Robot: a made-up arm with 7 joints. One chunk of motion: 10 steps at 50 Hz.
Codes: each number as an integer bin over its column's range. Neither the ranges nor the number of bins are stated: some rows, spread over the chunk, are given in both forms.
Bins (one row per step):
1: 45 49 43 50 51 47
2: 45 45 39 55 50 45
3: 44 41 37 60 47 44
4: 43 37 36 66 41 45
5: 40 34 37 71 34 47
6: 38 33 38 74 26 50
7: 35 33 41 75 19 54
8: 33 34 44 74 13 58
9: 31 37 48 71 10 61
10: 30 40 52 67 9 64
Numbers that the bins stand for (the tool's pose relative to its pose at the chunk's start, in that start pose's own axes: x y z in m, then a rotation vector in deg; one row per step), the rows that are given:
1: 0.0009 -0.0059 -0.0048 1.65 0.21 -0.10
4: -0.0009 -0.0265 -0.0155 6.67 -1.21 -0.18
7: -0.0082 -0.0333 -0.0079 9.49 -4.33 0.19
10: -0.0127 -0.0213 0.0088 6.98 -5.75 0.60
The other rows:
2: 0.0009 -0.0127 -0.0109 3.22 0.07 -0.18
3: 0.0000 -0.0196 -0.0139 4.79 -0.36 -0.22
5: -0.0036 -0.0316 -0.0139 8.23 -2.20 -0.10
6: -0.0055 -0.0333 -0.0124 9.17 -3.34 0.03
8: -0.0100 -0.0316 -0.0033 9.17 -5.19 0.35
9: -0.0118 -0.0265 0.0027 8.23 -5.61 0.47

